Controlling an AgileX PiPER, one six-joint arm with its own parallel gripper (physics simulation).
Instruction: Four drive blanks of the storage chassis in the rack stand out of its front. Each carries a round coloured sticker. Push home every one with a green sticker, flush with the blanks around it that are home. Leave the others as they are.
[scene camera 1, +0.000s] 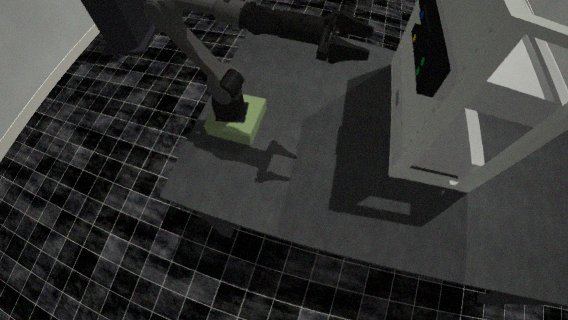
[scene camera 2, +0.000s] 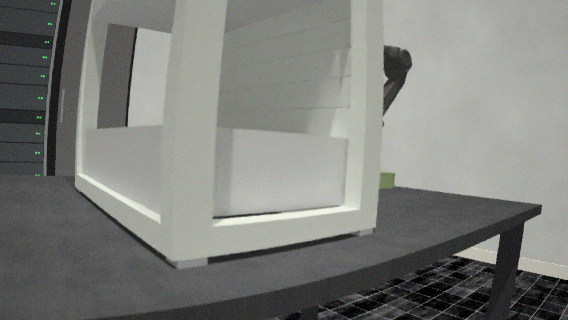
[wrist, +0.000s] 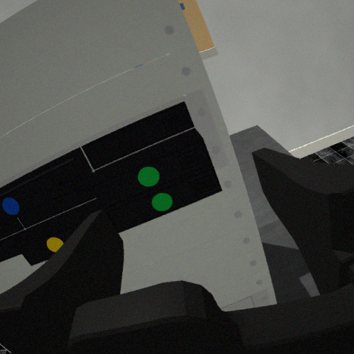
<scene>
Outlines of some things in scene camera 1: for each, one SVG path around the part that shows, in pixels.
My gripper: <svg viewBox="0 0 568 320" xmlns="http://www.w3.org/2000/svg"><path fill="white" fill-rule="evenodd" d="M304 15L300 28L300 42L319 46L316 59L326 61L328 57L328 63L330 64L349 60L367 61L370 50L339 38L335 35L338 27L338 35L372 37L374 27L357 19L346 9L342 9L342 11L332 10L332 13L328 14L326 18L309 14Z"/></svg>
A pale rack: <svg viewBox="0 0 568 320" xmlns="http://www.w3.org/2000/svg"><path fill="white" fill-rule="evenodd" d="M525 0L416 1L391 62L389 177L412 180L467 193L568 130L568 89L547 44L549 42L568 49L568 27L533 15ZM410 167L415 166L456 175L458 179ZM485 163L477 111L533 127L533 129Z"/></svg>
</scene>
